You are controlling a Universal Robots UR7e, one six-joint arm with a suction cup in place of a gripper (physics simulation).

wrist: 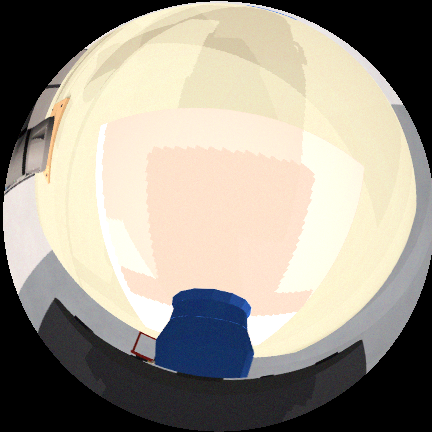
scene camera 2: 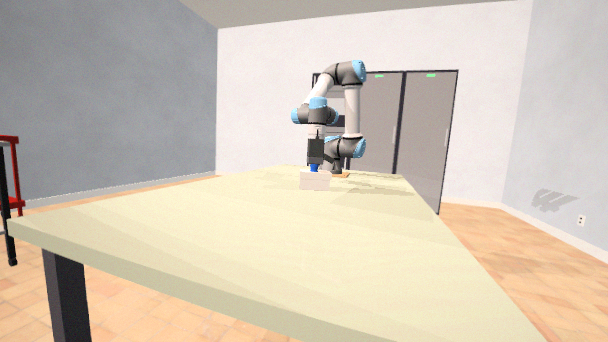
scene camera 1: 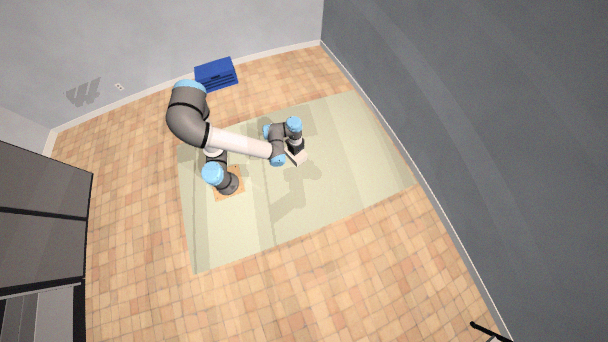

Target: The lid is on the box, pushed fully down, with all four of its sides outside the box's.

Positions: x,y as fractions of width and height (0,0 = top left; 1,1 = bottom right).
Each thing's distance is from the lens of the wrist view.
my suction cup (wrist: 0.48,0.78): 4 cm
white lid (wrist: 0.45,0.46): 4 cm
